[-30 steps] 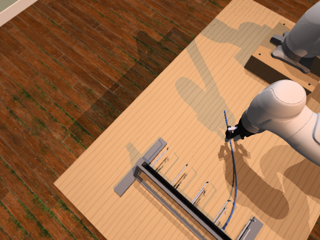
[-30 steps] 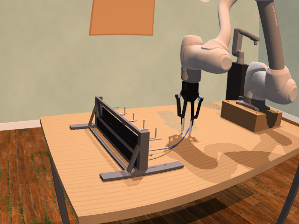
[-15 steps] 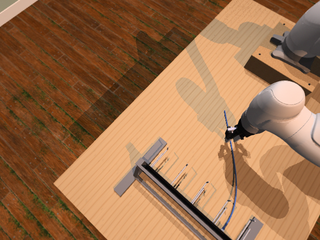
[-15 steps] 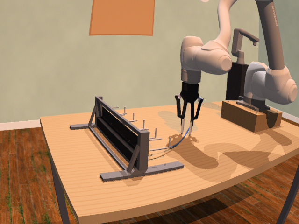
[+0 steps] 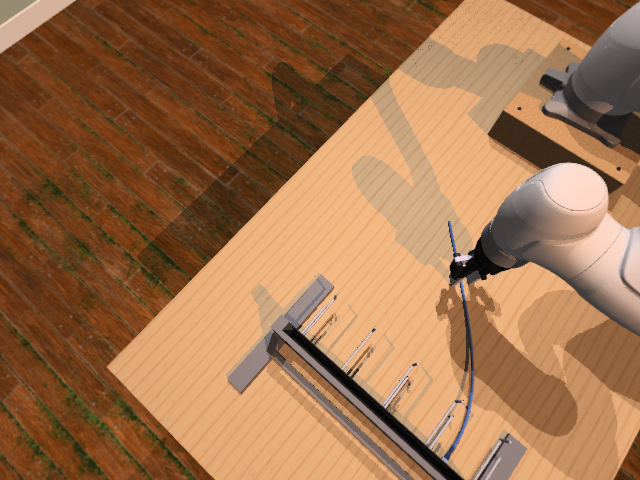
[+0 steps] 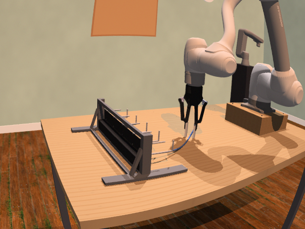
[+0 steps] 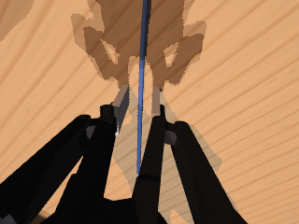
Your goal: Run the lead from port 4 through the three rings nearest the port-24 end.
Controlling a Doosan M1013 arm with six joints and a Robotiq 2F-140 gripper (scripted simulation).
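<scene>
The lead end lies 110 mm behind my hand, 90 mm to the right of it and 30 mm below it. The rest, counted from my hand: dark grey rack: 340 mm ahead, 40 mm above, 10 mm to the right.
</scene>
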